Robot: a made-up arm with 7 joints.
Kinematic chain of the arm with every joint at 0, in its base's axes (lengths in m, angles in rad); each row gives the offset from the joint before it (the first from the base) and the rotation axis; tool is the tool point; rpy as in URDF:
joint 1: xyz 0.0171 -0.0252 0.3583 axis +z
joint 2: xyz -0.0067 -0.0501 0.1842 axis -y
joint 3: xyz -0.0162 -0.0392 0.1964 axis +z
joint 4: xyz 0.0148 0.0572 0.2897 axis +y
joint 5: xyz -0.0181 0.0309 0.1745 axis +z
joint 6: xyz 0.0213 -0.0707 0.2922 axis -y
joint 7: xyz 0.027 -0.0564 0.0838 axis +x
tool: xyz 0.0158 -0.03 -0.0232 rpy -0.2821 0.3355 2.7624
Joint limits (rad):
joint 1: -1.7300..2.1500
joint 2: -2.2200..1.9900
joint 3: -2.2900..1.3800
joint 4: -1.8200..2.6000
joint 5: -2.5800..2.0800
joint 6: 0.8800..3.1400
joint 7: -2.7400..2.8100
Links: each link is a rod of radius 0.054 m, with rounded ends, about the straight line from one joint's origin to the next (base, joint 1, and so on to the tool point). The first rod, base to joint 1, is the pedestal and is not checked.
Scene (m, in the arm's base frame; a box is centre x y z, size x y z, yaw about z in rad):
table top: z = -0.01
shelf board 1: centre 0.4 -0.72 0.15 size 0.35 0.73 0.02 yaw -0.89
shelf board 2: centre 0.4 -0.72 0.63 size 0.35 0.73 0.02 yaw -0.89
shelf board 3: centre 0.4 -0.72 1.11 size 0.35 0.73 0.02 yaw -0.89
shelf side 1: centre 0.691 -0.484 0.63 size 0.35 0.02 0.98 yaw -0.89
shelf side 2: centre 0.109 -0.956 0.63 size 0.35 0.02 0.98 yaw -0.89
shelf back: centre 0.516 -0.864 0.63 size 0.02 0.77 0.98 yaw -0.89
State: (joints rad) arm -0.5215 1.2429 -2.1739 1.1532 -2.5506 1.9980 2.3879
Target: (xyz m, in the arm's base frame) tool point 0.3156 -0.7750 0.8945
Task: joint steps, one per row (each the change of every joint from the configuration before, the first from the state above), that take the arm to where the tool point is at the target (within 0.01 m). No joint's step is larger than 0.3 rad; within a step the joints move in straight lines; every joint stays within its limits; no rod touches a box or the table.
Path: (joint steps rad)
1: 0.2415 -0.0064 0.2140 0.2407 -0.0074 0.0139 0.0283
2: 0.2416 -0.0064 0.2140 0.2406 -0.0073 0.0139 0.0284
3: 0.2415 -0.0063 0.2141 0.2407 -0.0074 0.0139 0.0283
4: 0.2415 -0.0064 0.2140 0.2406 -0.0073 0.0139 0.0283
5: 0.2122 -0.0881 -0.2103 -0.2685 0.0042 -0.0930 -0.0328
6: 0.2122 -0.0881 -0.2104 -0.2685 0.0043 -0.0931 -0.0328
7: 0.2122 -0.0881 -0.2103 -0.2686 0.0042 -0.0931 -0.0328

